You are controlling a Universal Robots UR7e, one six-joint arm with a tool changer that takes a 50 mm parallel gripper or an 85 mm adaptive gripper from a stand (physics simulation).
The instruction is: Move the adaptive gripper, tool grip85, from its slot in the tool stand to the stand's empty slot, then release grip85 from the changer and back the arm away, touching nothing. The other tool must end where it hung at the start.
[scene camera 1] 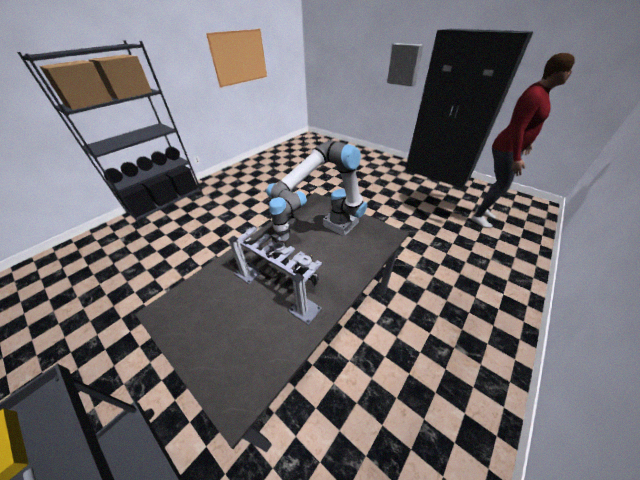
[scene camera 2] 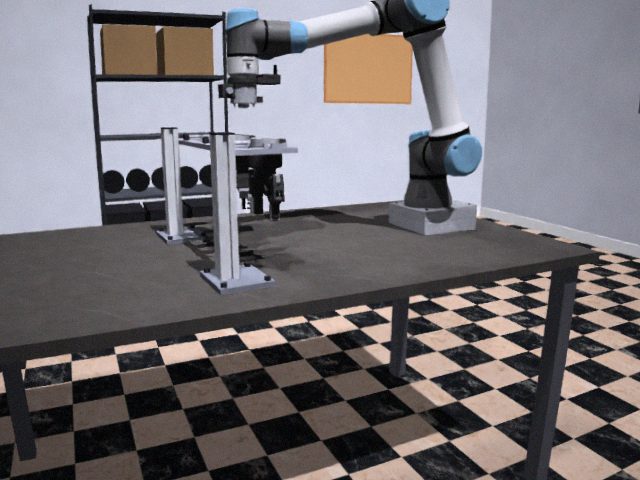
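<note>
The tool stand [scene camera 1: 300, 294] [scene camera 2: 224, 206] has a raised rail on two posts. A black gripper with jointed fingers, which looks like grip85 [scene camera 2: 266, 210], hangs at the stand's near end in the scene camera 2 view; its dark body [scene camera 1: 313, 279] shows partly in the scene camera 1 view. Another tool hangs beside it, mostly hidden behind the near post. The slot at the far left end of the rail looks empty. The arm's tool changer [scene camera 1: 280, 233] [scene camera 2: 245, 95] points straight down above the rail, apart from it, with no gripper attached. The finger opening is too small to judge.
The arm's base [scene camera 1: 341, 223] [scene camera 2: 433, 218] stands behind the stand on the dark table [scene camera 1: 217, 351] [scene camera 2: 361, 258]. A shelf rack [scene camera 1: 131, 139] [scene camera 2: 96, 118] stands by the wall. A person in red [scene camera 1: 527, 118] is near the black cabinet [scene camera 1: 465, 98]. A yellow object [scene camera 1: 10, 444] is at the lower left.
</note>
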